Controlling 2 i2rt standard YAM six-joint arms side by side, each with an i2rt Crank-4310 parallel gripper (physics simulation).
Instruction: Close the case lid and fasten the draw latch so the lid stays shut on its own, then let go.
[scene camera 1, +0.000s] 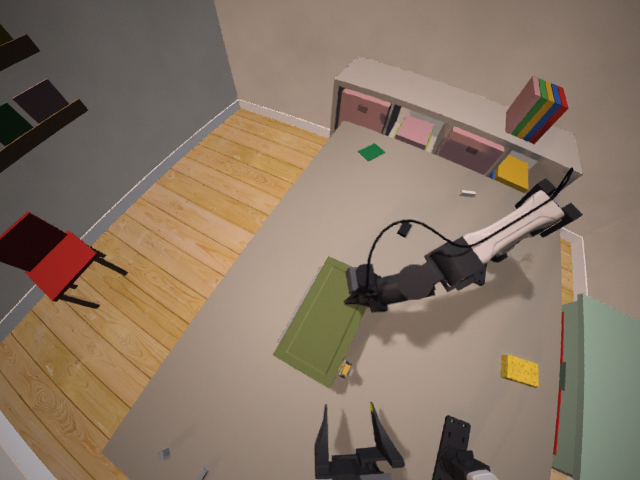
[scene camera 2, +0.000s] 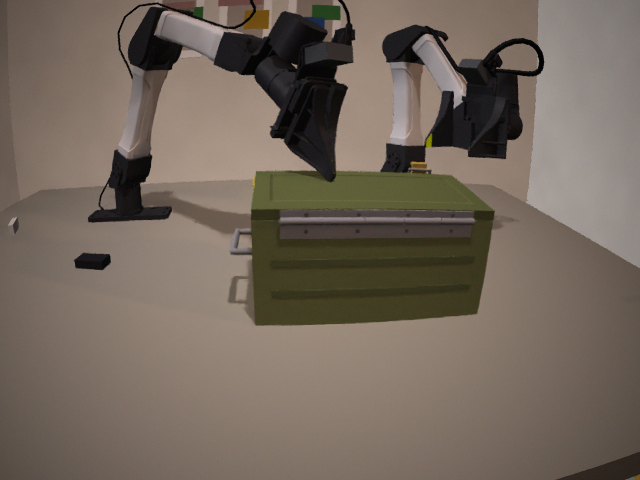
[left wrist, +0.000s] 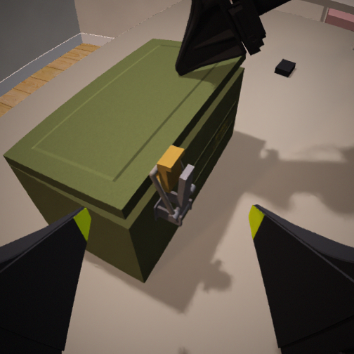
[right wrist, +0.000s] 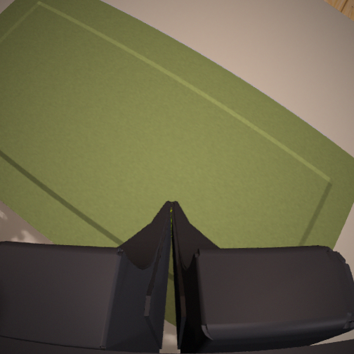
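Pixels of known places: left gripper, fingertip midpoint: (scene camera 1: 348, 403) (scene camera 2: 446, 147); right gripper, fingertip midpoint: (scene camera 1: 344, 302) (scene camera 2: 332, 178); left arm's base, origin of the base link: (scene camera 1: 449, 459); right arm's base, origin of the base link: (scene camera 2: 129, 216).
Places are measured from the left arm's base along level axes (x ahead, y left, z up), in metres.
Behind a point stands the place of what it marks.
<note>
The green case lid (scene camera 1: 323, 320) @[y -0.186, x 0.446, z 0.145 m] (scene camera 2: 361, 188) @[y -0.215, x 0.441, z 0.145 m] (left wrist: 110, 110) (right wrist: 175, 135) lies down on the case body (scene camera 2: 361, 304) @[y -0.226, x 0.509, z 0.025 m] (left wrist: 145, 250); a dark seam shows below its front edge. The draw latch has an orange catch (scene camera 1: 345, 368) @[y -0.108, x 0.363, z 0.165 m] (scene camera 2: 418, 165) @[y -0.109, x 0.366, z 0.162 m] (left wrist: 171, 159) on the lid and a grey lever (left wrist: 185, 181) standing up, apart from the case front. Its wire loop is beside the catch; whether it is hooked, I cannot tell. My right gripper (scene camera 1: 348, 301) @[y -0.245, x 0.415, z 0.152 m] (scene camera 2: 331, 178) @[y -0.245, x 0.415, z 0.152 m] (left wrist: 176, 71) (right wrist: 171, 205) is shut and empty, tips down on the lid. My left gripper (scene camera 1: 348, 405) @[y -0.050, x 0.336, z 0.187 m] (left wrist: 169, 210) is open and empty, short of the latch.
A grey side handle (scene camera 2: 235, 241) @[y -0.367, x 0.437, z 0.082 m] sticks out of the case end. A black block (scene camera 1: 404, 229) @[y -0.612, x 0.300, z 0.014 m] (scene camera 2: 92, 260) @[y -0.614, x 0.313, z 0.014 m] (left wrist: 285, 67), a yellow sponge (scene camera 1: 520, 370) @[y -0.285, x -0.152, z 0.028 m], a green square (scene camera 1: 371, 151) @[y -0.968, x 0.530, z 0.002 m] and a white piece (scene camera 1: 467, 193) @[y -0.900, x 0.085, z 0.020 m] lie on the table (scene camera 1: 248, 361) @[y -0.016, x 0.595, z 0.000 m]. A shelf unit (scene camera 1: 439, 98) stands behind.
</note>
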